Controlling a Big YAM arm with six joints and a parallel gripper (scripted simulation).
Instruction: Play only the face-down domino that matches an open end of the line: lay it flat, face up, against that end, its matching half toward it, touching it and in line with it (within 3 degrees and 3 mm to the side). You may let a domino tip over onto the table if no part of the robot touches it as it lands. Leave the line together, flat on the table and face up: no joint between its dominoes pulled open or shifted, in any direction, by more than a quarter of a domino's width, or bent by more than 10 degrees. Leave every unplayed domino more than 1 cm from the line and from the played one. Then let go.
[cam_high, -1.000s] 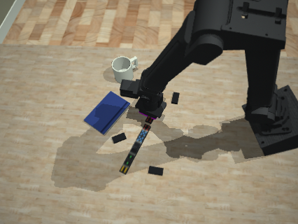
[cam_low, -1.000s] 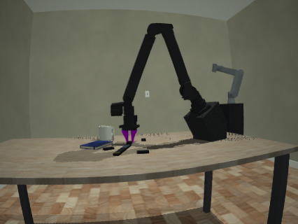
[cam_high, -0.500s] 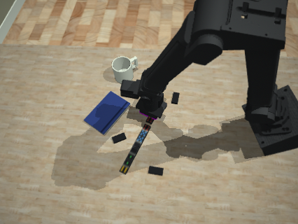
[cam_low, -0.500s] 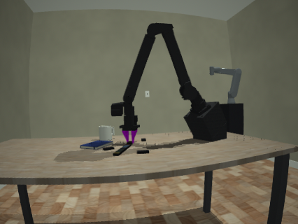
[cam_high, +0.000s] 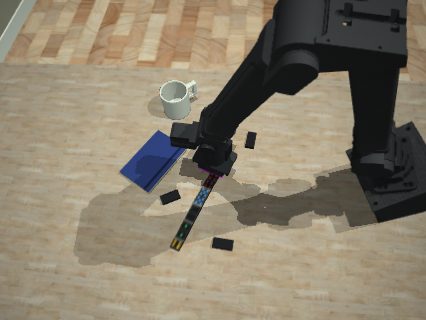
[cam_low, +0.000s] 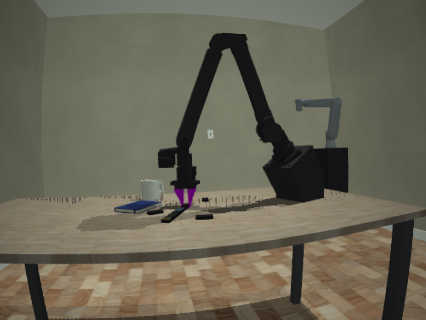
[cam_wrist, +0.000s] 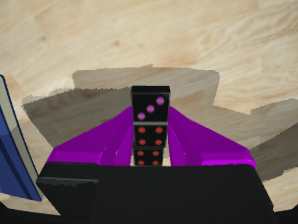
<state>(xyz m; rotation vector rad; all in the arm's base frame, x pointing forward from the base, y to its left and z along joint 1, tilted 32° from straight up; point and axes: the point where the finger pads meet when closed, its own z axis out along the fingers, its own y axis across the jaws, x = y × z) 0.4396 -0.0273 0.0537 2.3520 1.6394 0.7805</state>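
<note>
The black domino is right at my hand. Also, from my hand: white mug (150 mm ahead, 210 mm to the right, 30 mm above); blue book (180 mm ahead, 20 mm to the right).
</note>
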